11 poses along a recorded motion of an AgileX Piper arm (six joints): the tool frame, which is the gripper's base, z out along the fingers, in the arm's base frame.
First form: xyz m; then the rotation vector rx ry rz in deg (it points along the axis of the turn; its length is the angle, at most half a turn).
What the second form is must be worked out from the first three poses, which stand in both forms.
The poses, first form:
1: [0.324, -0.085, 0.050, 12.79, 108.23, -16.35]
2: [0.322, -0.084, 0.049, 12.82, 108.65, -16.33]
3: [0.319, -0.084, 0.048, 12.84, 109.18, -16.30]
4: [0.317, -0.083, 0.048, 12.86, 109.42, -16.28]
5: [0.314, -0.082, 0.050, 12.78, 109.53, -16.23]
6: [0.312, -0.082, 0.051, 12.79, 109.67, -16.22]
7: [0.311, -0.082, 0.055, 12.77, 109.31, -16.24]
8: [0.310, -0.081, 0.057, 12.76, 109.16, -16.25]
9: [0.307, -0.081, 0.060, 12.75, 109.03, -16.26]
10: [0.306, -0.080, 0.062, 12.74, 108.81, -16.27]
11: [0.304, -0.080, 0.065, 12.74, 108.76, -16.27]
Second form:
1: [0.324, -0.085, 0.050, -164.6, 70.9, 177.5]
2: [0.322, -0.084, 0.049, -164.8, 70.5, 177.3]
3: [0.319, -0.084, 0.048, -165.1, 69.9, 177.1]
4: [0.317, -0.083, 0.048, -165.2, 69.7, 176.9]
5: [0.314, -0.082, 0.050, -165.2, 69.6, 177.0]
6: [0.312, -0.082, 0.051, -165.3, 69.5, 176.9]
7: [0.311, -0.082, 0.055, -165.1, 69.8, 177.1]
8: [0.310, -0.081, 0.057, -165.1, 70.0, 177.2]
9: [0.307, -0.081, 0.060, -165.0, 70.1, 177.2]
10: [0.306, -0.080, 0.062, -164.9, 70.3, 177.3]
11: [0.304, -0.080, 0.065, -164.9, 70.4, 177.3]
